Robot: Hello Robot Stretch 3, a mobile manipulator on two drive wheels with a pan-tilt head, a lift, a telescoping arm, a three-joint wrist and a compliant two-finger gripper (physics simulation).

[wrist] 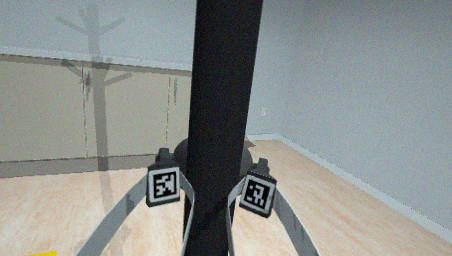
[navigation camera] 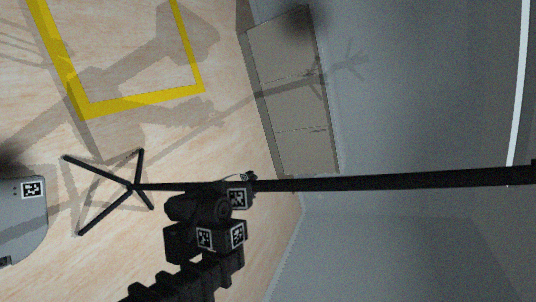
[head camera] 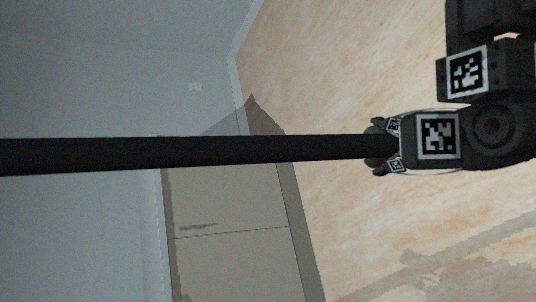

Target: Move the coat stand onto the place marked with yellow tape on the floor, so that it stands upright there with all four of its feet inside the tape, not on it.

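Places are measured from the robot's base along level axes (x left, y ahead, z down), in centimetres.
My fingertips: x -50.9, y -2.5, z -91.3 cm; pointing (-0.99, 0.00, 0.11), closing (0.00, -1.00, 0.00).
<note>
Behind a point stands the place of what it marks.
The coat stand point(head camera: 200, 152) @[y -1.8, x -44.2, z -118.4 cm] point(navigation camera: 400, 181) @[y -1.5, x -44.2, z -128.6 cm] point(wrist: 225, 75) is a black pole with four feet. The feet show at the lower left of the navigation view, spread on or just above the floor; I cannot tell which. They are outside the tape. The pole looks about upright; its top is not clearly visible. My gripper point(head camera: 376, 146) @[y -2.5, x -50.9, z -91.3 cm] point(navigation camera: 251, 184) @[y -2.5, x -50.9, z -91.3 cm] point(wrist: 212, 157) @[y -2.5, x -50.9, z -91.3 cm] is shut on the pole, one fingertip on each side. The yellow tape point(navigation camera: 145, 99) @[y 48.2, x -67.9, z -0.1 cm] point(wrist: 44, 254) marks the floor at the upper left of the navigation view, with part of its outline cut off.
A low beige cabinet point(head camera: 225, 200) @[y 16.6, x -223.4, z -52.2 cm] point(navigation camera: 295, 115) @[y 49.3, x -209.8, z -48.4 cm] point(wrist: 40, 110) stands along the wall. My base point(navigation camera: 22, 220) @[y -10.9, x -9.8, z -16.0 cm] is at the left edge of the navigation view, near the stand's feet. Walls meet in a corner beyond the pole. Shadows of robot and stand cross the floor and tape.
</note>
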